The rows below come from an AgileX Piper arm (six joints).
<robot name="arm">
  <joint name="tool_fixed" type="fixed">
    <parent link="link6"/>
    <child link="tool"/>
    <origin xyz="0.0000 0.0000 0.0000" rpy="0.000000 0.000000 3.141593"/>
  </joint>
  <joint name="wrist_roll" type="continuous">
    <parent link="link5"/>
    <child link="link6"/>
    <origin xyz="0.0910 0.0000 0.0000" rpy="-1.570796 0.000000 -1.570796"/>
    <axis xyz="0 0 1"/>
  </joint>
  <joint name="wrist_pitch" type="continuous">
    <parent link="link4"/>
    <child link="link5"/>
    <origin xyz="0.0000 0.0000 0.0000" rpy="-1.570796 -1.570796 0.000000"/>
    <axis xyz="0 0 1"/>
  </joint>
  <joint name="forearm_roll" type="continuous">
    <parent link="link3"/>
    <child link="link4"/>
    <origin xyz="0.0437 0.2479 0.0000" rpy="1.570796 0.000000 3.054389"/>
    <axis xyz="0 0 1"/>
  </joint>
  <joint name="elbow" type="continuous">
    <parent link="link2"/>
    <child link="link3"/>
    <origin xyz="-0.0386 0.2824 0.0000" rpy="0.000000 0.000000 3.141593"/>
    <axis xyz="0 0 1"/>
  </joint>
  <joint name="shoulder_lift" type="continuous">
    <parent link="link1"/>
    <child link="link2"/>
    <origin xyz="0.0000 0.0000 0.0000" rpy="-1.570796 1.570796 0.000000"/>
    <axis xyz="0 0 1"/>
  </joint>
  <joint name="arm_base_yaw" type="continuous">
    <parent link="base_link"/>
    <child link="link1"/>
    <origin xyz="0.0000 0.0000 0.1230"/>
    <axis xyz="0 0 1"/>
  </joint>
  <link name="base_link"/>
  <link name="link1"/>
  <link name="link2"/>
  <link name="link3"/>
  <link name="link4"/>
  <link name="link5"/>
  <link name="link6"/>
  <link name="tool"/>
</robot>
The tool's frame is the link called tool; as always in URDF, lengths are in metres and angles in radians. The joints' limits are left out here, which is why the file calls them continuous.
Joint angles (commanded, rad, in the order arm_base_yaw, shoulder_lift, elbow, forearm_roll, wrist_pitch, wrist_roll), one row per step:
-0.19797 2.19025 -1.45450 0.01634 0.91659 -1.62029
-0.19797 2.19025 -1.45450 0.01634 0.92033 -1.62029
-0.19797 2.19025 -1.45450 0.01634 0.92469 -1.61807
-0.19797 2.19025 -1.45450 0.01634 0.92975 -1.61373
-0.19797 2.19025 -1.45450 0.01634 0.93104 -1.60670
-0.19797 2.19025 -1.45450 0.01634 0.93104 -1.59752
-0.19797 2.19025 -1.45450 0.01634 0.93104 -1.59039
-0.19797 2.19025 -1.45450 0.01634 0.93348 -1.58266
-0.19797 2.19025 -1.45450 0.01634 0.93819 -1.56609
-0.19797 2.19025 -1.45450 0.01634 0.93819 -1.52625
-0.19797 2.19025 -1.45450 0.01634 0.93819 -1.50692
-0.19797 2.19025 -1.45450 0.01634 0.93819 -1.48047
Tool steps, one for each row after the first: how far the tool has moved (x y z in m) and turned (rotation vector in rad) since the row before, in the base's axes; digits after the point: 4 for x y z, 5 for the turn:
-0.0003 0.0001 0.0000 0.00077 0.00366 0.00005
-0.0004 0.0001 0.0000 0.00090 0.00429 -0.00216
-0.0005 0.0001 0.0000 0.00103 0.00501 -0.00427
-0.0001 0.0000 0.0000 0.00023 0.00136 -0.00701
0.0000 0.0000 0.0000 -0.00005 0.00013 -0.00918
0.0000 0.0000 0.0000 -0.00004 0.00010 -0.00713
-0.0002 0.0000 0.0000 0.00045 0.00250 -0.00770
-0.0004 0.0001 0.0000 0.00080 0.00487 -0.01651
0.0000 0.0000 0.0000 -0.00052 0.00064 -0.03983
0.0000 0.0000 0.0000 -0.00025 0.00031 -0.01933
0.0000 0.0000 0.0000 -0.00034 0.00042 -0.02644

